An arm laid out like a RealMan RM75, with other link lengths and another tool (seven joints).
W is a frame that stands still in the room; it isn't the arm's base.
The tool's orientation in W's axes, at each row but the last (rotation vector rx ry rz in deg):
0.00, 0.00, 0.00
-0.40, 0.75, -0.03
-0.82, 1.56, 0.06
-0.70, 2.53, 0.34
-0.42, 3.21, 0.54
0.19, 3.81, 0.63
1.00, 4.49, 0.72
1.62, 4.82, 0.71
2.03, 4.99, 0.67
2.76, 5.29, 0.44
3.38, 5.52, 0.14
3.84, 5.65, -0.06
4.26, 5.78, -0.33
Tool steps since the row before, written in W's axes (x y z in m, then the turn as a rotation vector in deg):
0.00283, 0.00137, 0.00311, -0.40, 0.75, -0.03
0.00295, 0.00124, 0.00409, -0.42, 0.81, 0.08
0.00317, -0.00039, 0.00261, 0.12, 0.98, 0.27
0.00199, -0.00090, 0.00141, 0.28, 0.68, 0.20
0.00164, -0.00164, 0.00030, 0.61, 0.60, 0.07
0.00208, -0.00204, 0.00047, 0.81, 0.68, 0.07
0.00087, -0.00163, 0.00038, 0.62, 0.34, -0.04
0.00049, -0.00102, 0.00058, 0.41, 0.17, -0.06
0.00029, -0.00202, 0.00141, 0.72, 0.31, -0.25
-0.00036, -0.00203, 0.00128, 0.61, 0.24, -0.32
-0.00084, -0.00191, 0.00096, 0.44, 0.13, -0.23
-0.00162, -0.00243, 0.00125, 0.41, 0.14, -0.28
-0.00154, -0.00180, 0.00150, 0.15, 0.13, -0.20
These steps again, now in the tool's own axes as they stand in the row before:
0.00283, 0.00137, 0.00311, -0.40, 0.75, -0.03
0.00290, 0.00121, 0.00414, -0.42, 0.81, 0.08
0.00310, -0.00043, 0.00269, 0.11, 0.98, 0.29
0.00192, -0.00093, 0.00149, 0.27, 0.68, 0.22
0.00161, -0.00166, 0.00038, 0.61, 0.59, 0.11
0.00202, -0.00206, 0.00061, 0.81, 0.67, 0.12
0.00082, -0.00163, 0.00047, 0.63, 0.33, 0.00
0.00043, -0.00101, 0.00065, 0.42, 0.16, -0.03
0.00014, -0.00197, 0.00150, 0.74, 0.29, -0.20
-0.00050, -0.00196, 0.00134, 0.64, 0.22, -0.27
-0.00094, -0.00185, 0.00099, 0.46, 0.12, -0.19
-0.00174, -0.00235, 0.00124, 0.44, 0.12, -0.25
-0.00168, -0.00170, 0.00147, 0.17, 0.12, -0.19

